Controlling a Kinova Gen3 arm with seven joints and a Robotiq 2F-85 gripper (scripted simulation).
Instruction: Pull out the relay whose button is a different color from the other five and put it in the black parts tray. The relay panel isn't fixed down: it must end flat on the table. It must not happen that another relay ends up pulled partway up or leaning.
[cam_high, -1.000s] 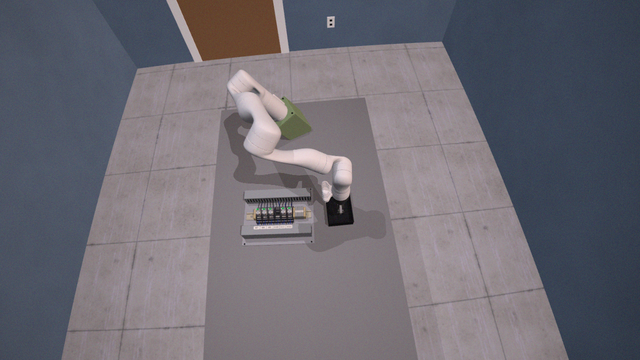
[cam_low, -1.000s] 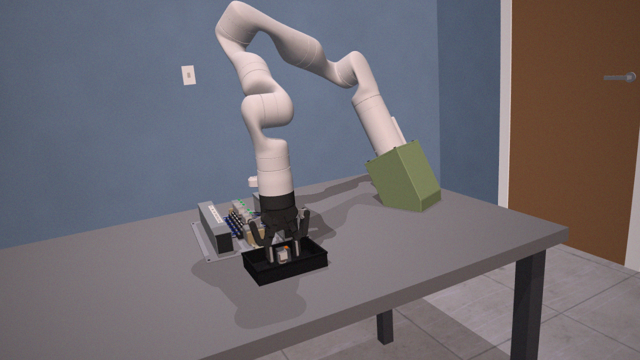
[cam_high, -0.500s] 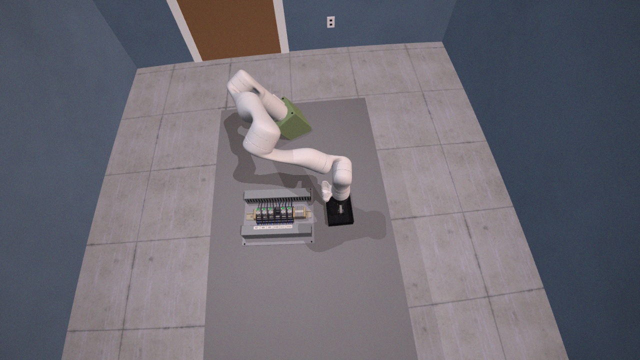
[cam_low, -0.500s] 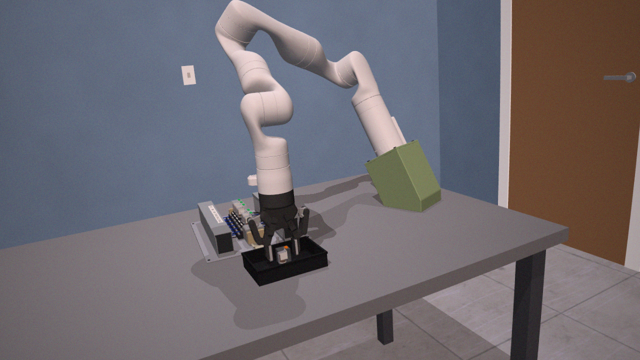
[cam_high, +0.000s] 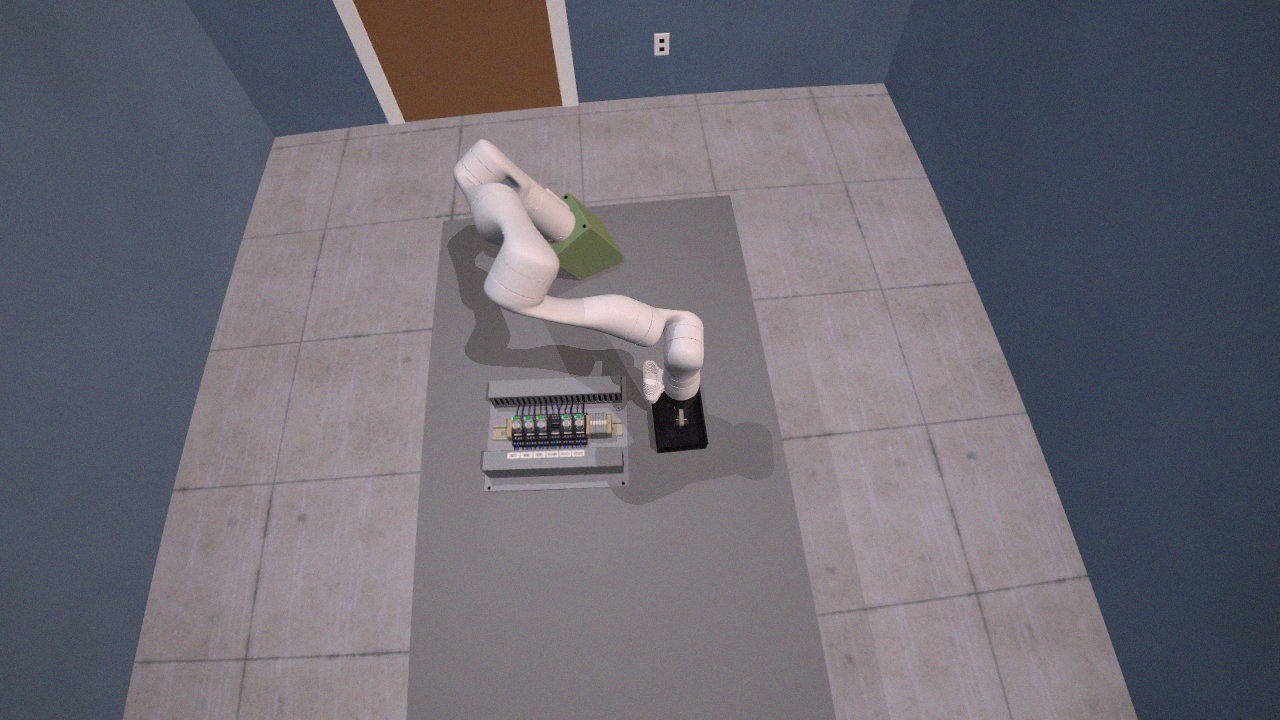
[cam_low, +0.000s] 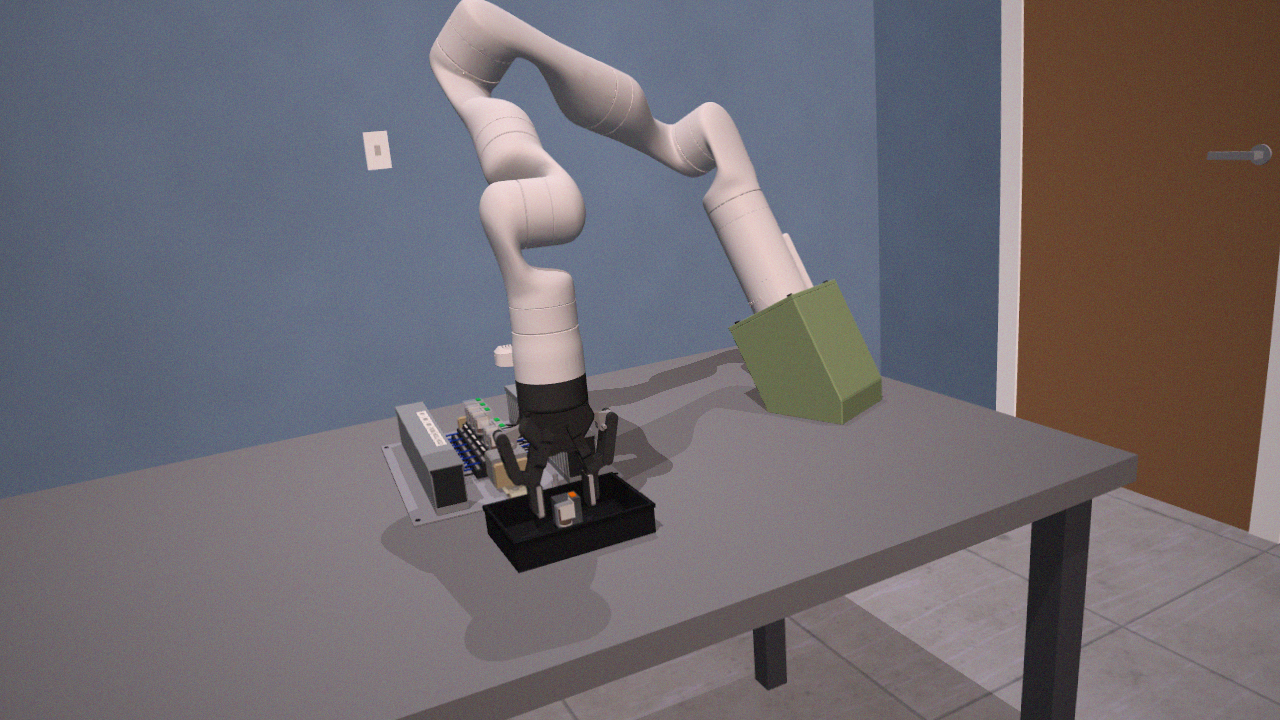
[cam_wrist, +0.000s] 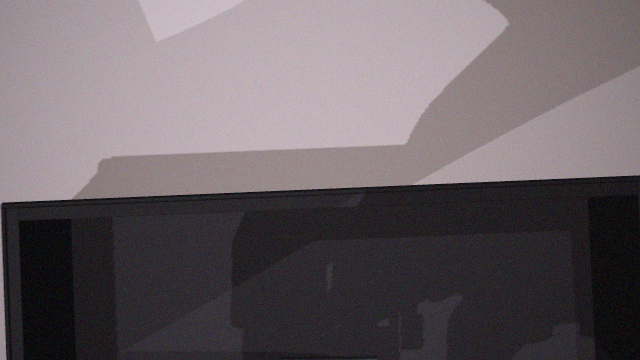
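Now: the relay 20 mm below my hand. Also, from my hand: black parts tray: 30 mm below; then relay panel: 10 mm ahead, 280 mm to the right, 10 mm below.
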